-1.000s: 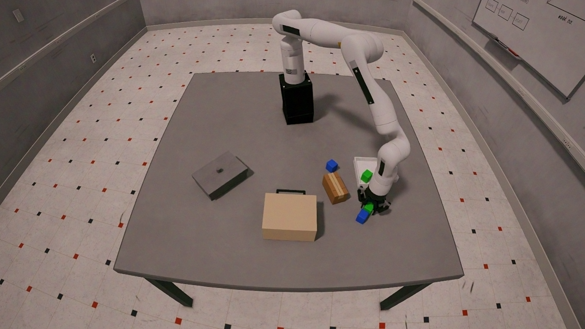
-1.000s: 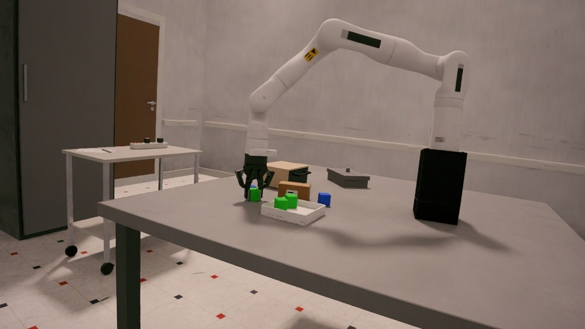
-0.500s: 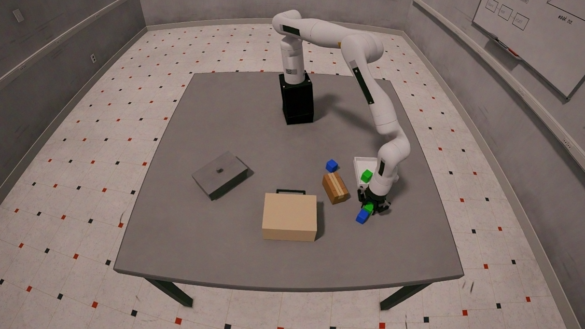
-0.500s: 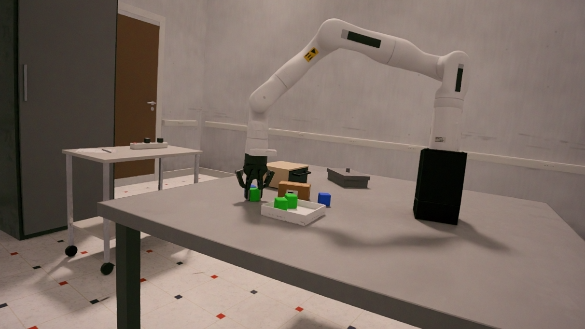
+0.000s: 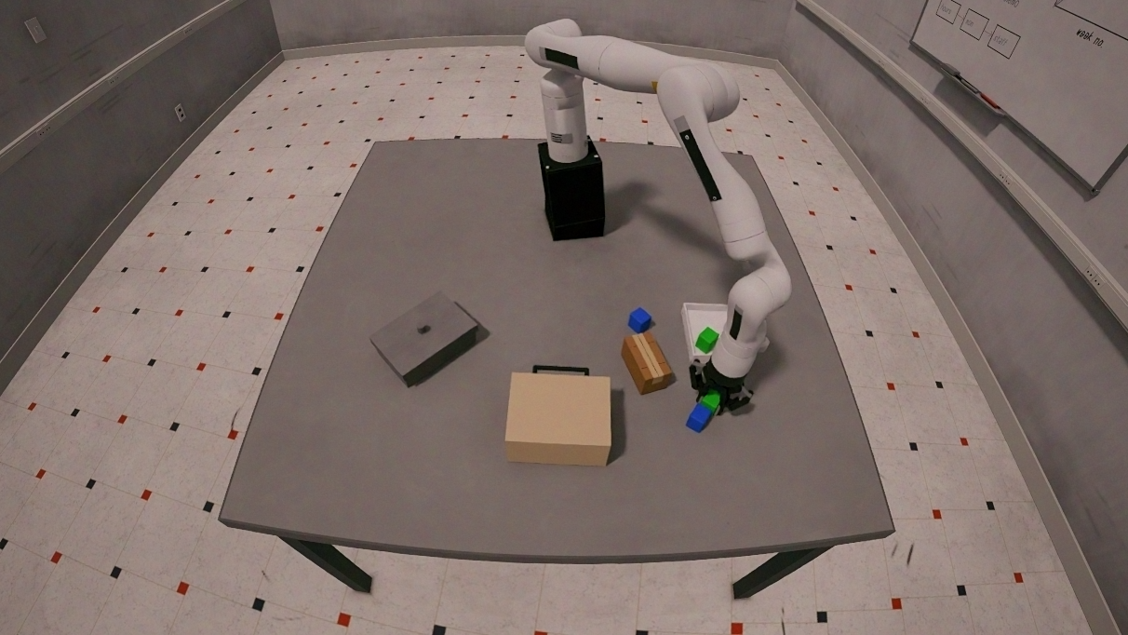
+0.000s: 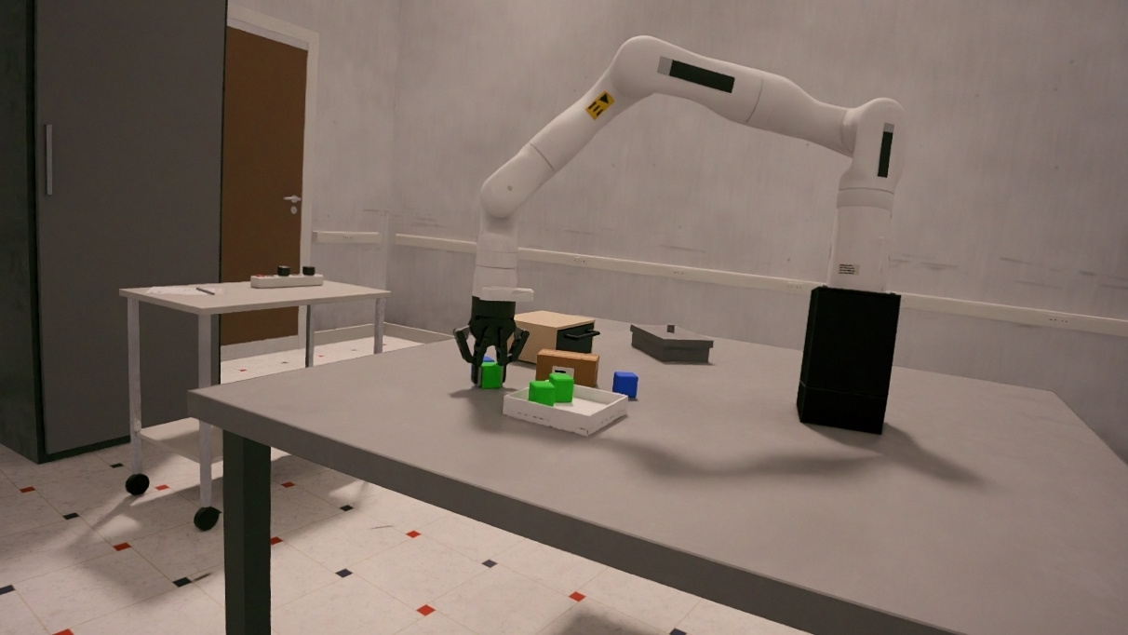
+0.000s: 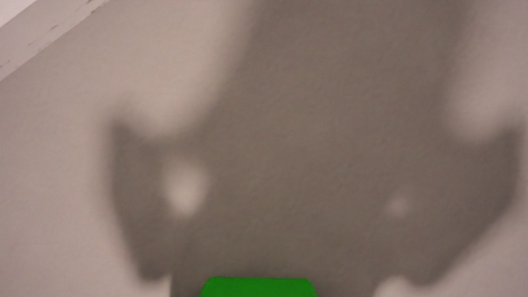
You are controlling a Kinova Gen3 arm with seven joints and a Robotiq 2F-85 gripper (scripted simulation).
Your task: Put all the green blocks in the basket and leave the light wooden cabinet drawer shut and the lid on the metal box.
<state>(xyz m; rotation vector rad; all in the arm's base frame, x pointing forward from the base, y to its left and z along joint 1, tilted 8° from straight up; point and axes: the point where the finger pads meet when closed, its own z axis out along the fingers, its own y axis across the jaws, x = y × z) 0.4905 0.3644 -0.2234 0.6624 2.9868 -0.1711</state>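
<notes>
Now: hand 19 cm past the white basket, 1 cm to the right of it and 1 cm above it. From my hand the other things lie so: light wooden cabinet: 28 cm to the right, 10 cm ahead, 2 cm above; then brown cardboard box: 14 cm to the right, 6 cm behind, 2 cm above; then drawer: 28 cm to the right, 9 cm ahead, 2 cm above.
</notes>
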